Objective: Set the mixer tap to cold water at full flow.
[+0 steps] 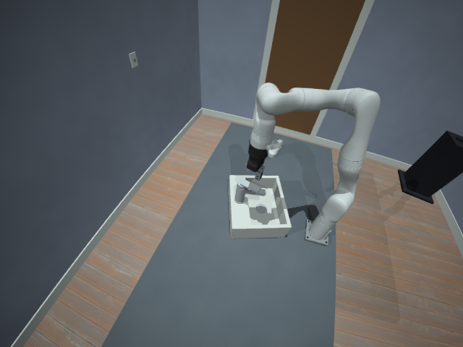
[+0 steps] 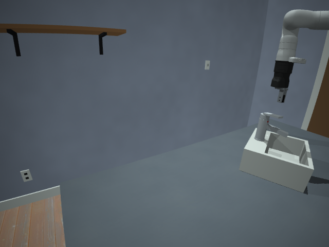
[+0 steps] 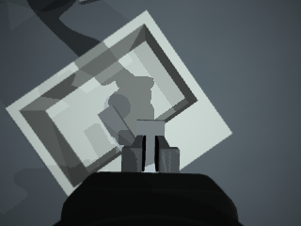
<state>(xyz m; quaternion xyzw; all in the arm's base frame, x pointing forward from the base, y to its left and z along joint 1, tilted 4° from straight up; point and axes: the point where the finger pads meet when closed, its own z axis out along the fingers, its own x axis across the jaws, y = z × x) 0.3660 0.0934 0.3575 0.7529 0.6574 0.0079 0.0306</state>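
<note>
The flat lever lies 90 mm below my hand and 20 mm ahead of it. Also, from my hand: white basin 320 mm below, 70 mm to the right, 40 mm behind; grey mixer tap 140 mm below, 50 mm ahead, 10 mm to the right.
</note>
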